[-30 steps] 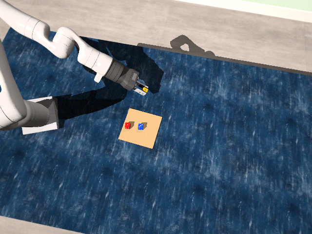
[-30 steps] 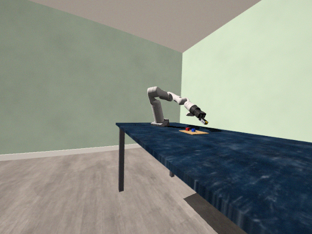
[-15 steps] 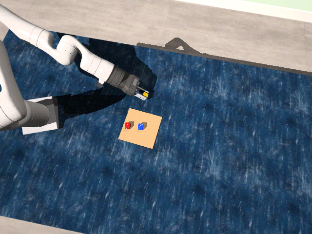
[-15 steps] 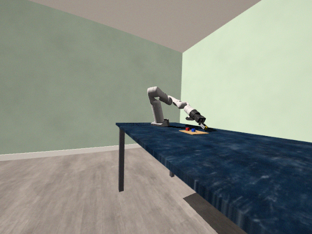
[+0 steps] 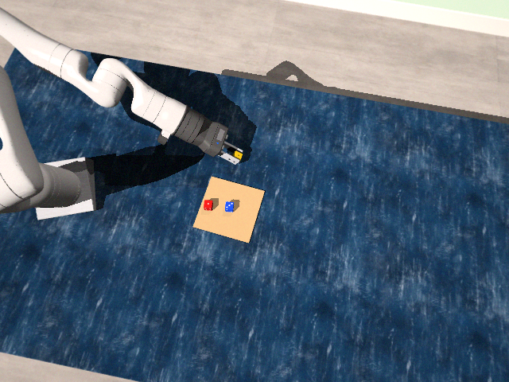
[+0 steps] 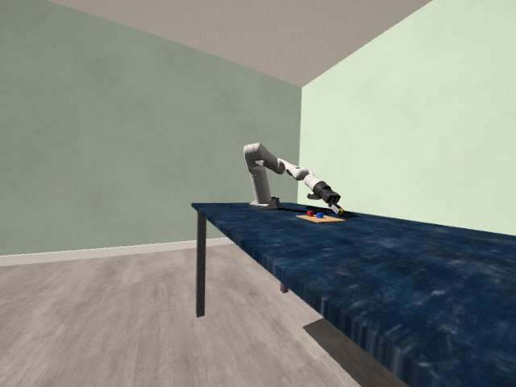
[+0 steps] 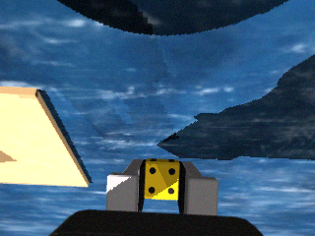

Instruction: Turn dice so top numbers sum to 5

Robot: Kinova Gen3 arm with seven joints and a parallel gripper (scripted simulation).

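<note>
Now: the blue die 30 mm ahead of my hand, 130 mm to the right of it and 20 mm below it. Round my hand: red die (20 mm behind, 140 mm to the right, 20 mm below); tan mat (30 mm ahead, 130 mm to the right, 30 mm below); yellow die (10 mm ahead, 10 mm below).
</note>
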